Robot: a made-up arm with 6 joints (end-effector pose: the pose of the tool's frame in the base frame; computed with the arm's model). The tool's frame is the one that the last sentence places.
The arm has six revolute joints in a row. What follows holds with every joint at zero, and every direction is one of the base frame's.
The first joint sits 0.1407 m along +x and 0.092 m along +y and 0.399 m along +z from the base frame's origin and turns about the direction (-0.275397, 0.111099, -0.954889).
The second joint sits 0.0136 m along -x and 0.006 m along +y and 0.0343 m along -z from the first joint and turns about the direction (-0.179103, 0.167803, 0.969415).
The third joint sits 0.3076 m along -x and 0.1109 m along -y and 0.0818 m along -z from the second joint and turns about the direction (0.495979, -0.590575, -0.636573).
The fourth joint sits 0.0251 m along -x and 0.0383 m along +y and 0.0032 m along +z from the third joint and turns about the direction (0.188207, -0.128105, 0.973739).
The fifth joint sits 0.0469 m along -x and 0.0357 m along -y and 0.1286 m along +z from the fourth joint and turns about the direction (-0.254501, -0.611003, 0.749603).
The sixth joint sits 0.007 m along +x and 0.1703 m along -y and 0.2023 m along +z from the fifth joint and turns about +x.
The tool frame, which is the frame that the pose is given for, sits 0.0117 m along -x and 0.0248 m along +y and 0.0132 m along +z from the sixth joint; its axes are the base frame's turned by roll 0, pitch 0 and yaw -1.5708 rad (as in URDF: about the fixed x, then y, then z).
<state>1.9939 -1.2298 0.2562 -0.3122 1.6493 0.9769</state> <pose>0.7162 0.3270 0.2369 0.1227 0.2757 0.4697 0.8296</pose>
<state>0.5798 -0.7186 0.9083 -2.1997 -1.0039 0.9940</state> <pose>-0.0454 0.5851 0.5860 0.8967 -0.3371 0.1226 -0.2594</pose>
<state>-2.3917 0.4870 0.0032 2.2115 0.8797 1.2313</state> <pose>0.3341 0.1251 0.6002 0.5229 0.3575 0.1051 -0.7666</pose>
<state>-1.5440 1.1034 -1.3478 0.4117 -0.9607 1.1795</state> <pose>0.1177 0.0568 0.4853 0.8742 -0.3971 -0.2459 0.1329</pose>
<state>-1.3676 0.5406 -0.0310 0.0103 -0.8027 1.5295</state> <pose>0.5448 -0.2550 0.5191 0.6519 0.0136 0.7335 -0.1922</pose>
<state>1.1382 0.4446 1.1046 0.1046 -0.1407 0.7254</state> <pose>-0.5040 0.3289 0.5863 0.2011 0.5312 -0.1320 -0.8124</pose>
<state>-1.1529 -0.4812 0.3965 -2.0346 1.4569 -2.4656</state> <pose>-0.1226 -0.2463 0.5684 0.1075 -0.7807 -0.6004 -0.1360</pose>
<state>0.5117 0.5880 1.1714 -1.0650 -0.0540 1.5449</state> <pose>-0.5091 0.0166 0.6425 0.1396 -0.8119 -0.0413 0.5654</pose>
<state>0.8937 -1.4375 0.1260 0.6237 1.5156 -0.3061</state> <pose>0.1238 0.6612 0.3700 0.2611 -0.3693 -0.6952 -0.5587</pose>
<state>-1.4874 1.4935 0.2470 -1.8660 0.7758 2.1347</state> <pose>0.4312 -0.1366 0.7134 0.7356 0.1620 0.6299 0.1894</pose>
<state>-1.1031 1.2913 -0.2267 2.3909 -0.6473 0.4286</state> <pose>0.1154 0.0349 0.5322 0.2002 -0.4487 -0.0338 0.8703</pose>
